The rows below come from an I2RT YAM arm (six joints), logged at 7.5 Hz.
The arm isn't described. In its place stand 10 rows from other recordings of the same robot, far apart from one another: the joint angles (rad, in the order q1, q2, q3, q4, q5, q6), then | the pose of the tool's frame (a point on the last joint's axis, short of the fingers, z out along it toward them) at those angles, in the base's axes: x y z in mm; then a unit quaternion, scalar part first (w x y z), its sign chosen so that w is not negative.
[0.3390, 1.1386, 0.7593, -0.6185, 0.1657, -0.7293] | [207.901 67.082 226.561 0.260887 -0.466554 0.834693 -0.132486]
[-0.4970, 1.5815, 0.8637, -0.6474, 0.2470, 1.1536] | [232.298 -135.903 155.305 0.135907 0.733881 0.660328 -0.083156]
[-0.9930, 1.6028, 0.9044, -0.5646, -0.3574, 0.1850] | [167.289 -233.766 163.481 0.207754 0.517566 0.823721 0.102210]
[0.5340, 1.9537, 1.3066, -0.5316, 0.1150, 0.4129] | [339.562 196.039 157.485 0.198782 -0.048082 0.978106 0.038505]
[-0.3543, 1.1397, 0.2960, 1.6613, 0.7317, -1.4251] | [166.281 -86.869 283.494 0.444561 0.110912 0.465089 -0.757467]
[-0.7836, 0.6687, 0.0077, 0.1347, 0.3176, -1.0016] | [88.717 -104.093 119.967 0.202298 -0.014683 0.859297 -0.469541]
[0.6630, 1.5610, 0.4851, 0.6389, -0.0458, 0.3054] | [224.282 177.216 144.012 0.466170 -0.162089 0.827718 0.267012]
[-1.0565, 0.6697, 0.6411, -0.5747, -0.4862, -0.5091] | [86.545 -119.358 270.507 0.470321 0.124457 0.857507 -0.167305]
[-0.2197, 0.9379, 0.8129, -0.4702, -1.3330, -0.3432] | [185.785 -6.036 309.164 0.505573 -0.332052 0.675113 0.422326]
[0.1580, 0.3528, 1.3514, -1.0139, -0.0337, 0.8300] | [-35.696 -4.472 441.507 0.612007 0.223724 0.676456 0.343224]
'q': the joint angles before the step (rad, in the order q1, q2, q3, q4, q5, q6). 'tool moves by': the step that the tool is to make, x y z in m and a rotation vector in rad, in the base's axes. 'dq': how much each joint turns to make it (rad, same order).
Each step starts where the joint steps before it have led.
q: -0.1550 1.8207 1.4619 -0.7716 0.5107 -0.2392
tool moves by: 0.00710 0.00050 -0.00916 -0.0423 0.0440 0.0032
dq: 0.0077 0.0415 0.0183 -0.0046 0.0460 -0.0185
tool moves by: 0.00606 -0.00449 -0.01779 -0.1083 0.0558 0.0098
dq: -0.0015 0.0413 -0.0244 0.0659 0.1012 -0.0689
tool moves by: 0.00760 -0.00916 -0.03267 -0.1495 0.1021 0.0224
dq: -0.0107 0.0720 -0.0476 0.1272 0.1362 -0.1288
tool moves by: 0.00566 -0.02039 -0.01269 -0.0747 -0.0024 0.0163
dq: -0.0444 0.0294 -0.0352 0.1728 0.0373 -0.1271
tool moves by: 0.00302 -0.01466 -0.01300 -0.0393 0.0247 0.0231
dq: -0.0323 0.0321 -0.0231 0.1172 0.0077 -0.1046
